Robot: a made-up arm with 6 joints. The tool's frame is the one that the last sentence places. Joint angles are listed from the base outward.
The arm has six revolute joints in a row. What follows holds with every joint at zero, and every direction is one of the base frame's.
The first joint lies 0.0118 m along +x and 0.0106 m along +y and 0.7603 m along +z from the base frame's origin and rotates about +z.
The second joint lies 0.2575 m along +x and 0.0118 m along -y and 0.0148 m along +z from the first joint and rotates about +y.
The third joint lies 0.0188 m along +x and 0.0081 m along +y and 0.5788 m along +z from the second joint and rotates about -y.
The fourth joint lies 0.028 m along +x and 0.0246 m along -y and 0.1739 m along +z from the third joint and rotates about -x.
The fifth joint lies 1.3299 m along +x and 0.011 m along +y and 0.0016 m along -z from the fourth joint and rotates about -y.
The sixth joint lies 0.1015 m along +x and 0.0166 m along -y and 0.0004 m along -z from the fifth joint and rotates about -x.
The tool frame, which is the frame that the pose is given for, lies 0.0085 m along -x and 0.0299 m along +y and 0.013 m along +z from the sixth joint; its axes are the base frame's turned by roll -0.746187, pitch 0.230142 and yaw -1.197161 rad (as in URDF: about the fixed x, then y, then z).
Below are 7 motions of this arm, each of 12 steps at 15 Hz.
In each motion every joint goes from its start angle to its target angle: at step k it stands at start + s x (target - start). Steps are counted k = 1, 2, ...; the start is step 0. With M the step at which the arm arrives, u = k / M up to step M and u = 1 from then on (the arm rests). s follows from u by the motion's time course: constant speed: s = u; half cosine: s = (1 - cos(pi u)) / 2; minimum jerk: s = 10 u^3 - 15 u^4 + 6 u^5.
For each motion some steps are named. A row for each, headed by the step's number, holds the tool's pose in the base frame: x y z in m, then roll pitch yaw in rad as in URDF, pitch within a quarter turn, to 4 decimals.
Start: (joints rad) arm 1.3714 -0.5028 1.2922 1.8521 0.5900 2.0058
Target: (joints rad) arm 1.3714 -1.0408 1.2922 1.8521 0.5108 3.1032
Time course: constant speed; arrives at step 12
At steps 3, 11, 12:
3: -0.1345 -0.7278 2.5482 0.2203 -0.0855 2.2158
11: -0.2586 -1.2801 2.0660 0.0390 -0.8335 1.6960
12: -0.2717 -1.3347 1.9926 0.0744 -0.9334 1.6056

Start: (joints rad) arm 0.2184 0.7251 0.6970 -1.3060 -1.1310 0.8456
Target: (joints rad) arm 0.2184 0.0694 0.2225 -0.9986 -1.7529 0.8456
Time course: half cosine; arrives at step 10
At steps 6, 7, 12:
6: 1.7269 0.4602 1.5970 -1.1248 0.9098 0.1451
7: 1.6632 0.4439 1.6408 -1.2092 0.9215 0.1499
12: 1.5664 0.4179 1.6969 -1.3423 0.9446 0.1434

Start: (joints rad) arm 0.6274 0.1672 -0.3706 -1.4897 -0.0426 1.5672
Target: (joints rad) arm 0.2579 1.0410 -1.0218 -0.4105 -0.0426 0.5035
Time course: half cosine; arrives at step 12
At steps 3, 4, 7, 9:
3: 1.3656 0.8930 0.4521 -1.5412 0.3954 -0.8079
4: 1.3101 0.7873 0.2592 -1.7163 0.4184 -0.9153
7: 0.8725 0.3726 -0.2344 -2.3645 0.4004 -1.3186
9: 0.4985 0.1688 -0.3311 -2.7275 0.3212 -1.5264

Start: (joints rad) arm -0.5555 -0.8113 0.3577 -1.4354 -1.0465 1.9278
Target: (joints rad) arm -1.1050 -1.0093 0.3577 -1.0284 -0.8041 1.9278
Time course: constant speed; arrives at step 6
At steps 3, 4, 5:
3: 0.1197 -0.0175 2.5107 -0.1285 -1.3198 -1.9646
4: 0.0829 0.0110 2.5066 0.0746 -1.3177 -2.3286
5: 0.0520 0.0458 2.5010 0.2712 -1.3008 -2.6850

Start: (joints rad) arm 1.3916 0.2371 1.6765 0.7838 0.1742 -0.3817
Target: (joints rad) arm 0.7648 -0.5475 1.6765 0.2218 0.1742 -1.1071
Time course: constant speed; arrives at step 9
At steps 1, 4, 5, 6, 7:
1: 0.0608 0.2394 2.7969 0.8341 -0.4756 -0.2991
4: -0.1223 -0.2592 2.7184 1.0917 -0.5686 -0.2132
5: -0.2234 -0.3985 2.6611 1.1683 -0.6380 -0.1924
6: -0.3403 -0.5195 2.5890 1.2365 -0.7239 -0.1759
7: -0.4697 -0.6199 2.5029 1.2942 -0.8245 -0.1627

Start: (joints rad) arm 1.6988 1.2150 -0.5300 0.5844 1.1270 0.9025
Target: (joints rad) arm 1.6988 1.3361 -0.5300 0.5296 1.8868 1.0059
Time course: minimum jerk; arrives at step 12
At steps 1, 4, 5, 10, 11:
1: -0.1206 0.7821 -0.4706 -1.5862 -0.2078 1.3803
4: -0.1208 0.7601 -0.4728 -1.4814 -0.2954 1.3378
5: -0.1203 0.7449 -0.4733 -1.4091 -0.3525 1.3015
10: -0.1107 0.6704 -0.4684 -1.0396 -0.5795 1.0488
11: -0.1099 0.6665 -0.4679 -1.0191 -0.5887 1.0323

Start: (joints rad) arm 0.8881 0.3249 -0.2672 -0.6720 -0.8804 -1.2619
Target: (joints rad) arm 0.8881 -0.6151 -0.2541 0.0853 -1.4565 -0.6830
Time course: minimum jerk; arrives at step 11
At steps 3, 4, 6, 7, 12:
3: 1.1047 1.3519 0.7958 -2.9557 0.4454 -2.6411
4: 1.0932 1.3371 0.9700 -2.8881 0.5571 -2.4707
6: 1.0082 1.2224 1.3925 -2.5286 0.7389 -1.9629
7: 0.9408 1.1304 1.5754 -2.2987 0.7465 -1.7112
12: 0.8000 0.9376 1.8294 -1.9651 0.6595 -1.4021

